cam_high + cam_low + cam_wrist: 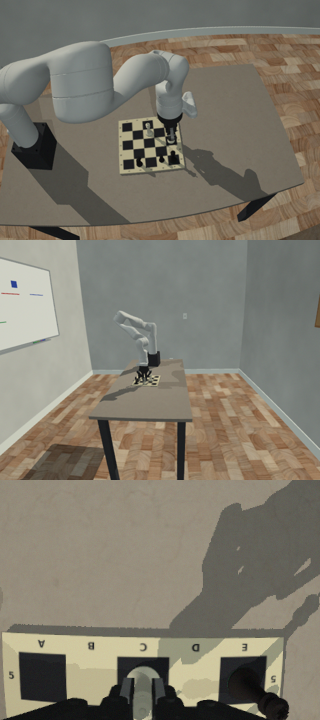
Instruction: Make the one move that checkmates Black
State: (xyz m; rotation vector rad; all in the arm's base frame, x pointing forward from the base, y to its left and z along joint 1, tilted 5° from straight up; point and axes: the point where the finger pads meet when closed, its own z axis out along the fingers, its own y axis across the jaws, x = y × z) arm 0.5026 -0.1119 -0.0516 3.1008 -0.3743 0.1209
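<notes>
My gripper is now 1 cm above the white pawn. From my hand the other things lie so: black pawn: 6 cm behind, 6 cm to the right, 3 cm below; tall black piece: 2 cm behind, 7 cm to the right, 1 cm below; white queen-like piece: 6 cm behind, 6 cm to the left, 1 cm below.
</notes>
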